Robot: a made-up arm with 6 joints. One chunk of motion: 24 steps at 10 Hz.
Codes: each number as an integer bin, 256 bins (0 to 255) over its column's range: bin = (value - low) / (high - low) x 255, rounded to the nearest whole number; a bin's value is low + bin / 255 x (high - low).
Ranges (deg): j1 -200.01..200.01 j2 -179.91..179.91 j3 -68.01..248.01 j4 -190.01..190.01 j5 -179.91..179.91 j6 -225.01..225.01
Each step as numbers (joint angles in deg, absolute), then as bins.
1 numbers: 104.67 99.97 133.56 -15.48 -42.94 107.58
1 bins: 194 198 163 117 97 188
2 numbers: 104.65 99.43 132.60 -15.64 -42.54 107.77
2 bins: 194 198 162 117 97 189
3 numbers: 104.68 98.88 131.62 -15.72 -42.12 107.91
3 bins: 194 198 161 117 98 189
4 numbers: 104.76 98.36 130.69 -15.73 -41.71 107.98
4 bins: 194 197 160 117 98 189
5 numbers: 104.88 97.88 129.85 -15.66 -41.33 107.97
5 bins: 194 197 160 117 98 189
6 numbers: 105.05 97.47 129.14 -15.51 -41.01 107.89
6 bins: 194 197 159 117 98 189
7 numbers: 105.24 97.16 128.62 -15.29 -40.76 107.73
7 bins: 195 196 159 117 99 189
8 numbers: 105.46 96.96 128.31 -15.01 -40.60 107.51
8 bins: 195 196 158 117 99 188
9 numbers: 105.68 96.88 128.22 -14.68 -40.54 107.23
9 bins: 195 196 158 118 99 188
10 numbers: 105.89 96.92 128.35 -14.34 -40.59 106.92
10 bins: 195 196 158 118 99 188
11 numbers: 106.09 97.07 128.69 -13.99 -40.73 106.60
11 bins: 195 196 159 118 99 188
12 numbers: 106.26 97.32 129.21 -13.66 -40.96 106.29
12 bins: 195 196 159 118 98 188
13 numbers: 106.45 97.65 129.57 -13.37 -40.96 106.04
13 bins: 195 197 159 119 98 188
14 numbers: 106.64 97.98 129.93 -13.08 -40.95 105.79
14 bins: 195 197 160 119 98 187
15 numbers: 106.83 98.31 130.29 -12.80 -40.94 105.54
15 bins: 196 197 160 119 98 187
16 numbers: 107.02 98.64 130.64 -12.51 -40.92 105.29
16 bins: 196 197 160 119 99 187
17 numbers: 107.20 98.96 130.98 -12.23 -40.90 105.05
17 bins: 196 198 161 119 99 187
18 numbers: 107.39 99.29 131.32 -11.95 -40.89 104.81
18 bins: 196 198 161 119 99 187
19 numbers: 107.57 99.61 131.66 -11.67 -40.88 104.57
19 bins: 196 198 161 120 99 187
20 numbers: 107.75 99.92 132.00 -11.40 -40.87 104.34
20 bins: 196 198 161 120 99 187
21 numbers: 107.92 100.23 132.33 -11.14 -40.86 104.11
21 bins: 196 199 162 120 99 186
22 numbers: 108.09 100.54 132.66 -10.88 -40.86 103.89
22 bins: 196 199 162 120 99 186
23 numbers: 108.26 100.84 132.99 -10.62 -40.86 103.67
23 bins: 197 199 162 120 99 186
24 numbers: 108.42 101.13 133.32 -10.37 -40.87 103.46
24 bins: 197 199 162 121 99 186
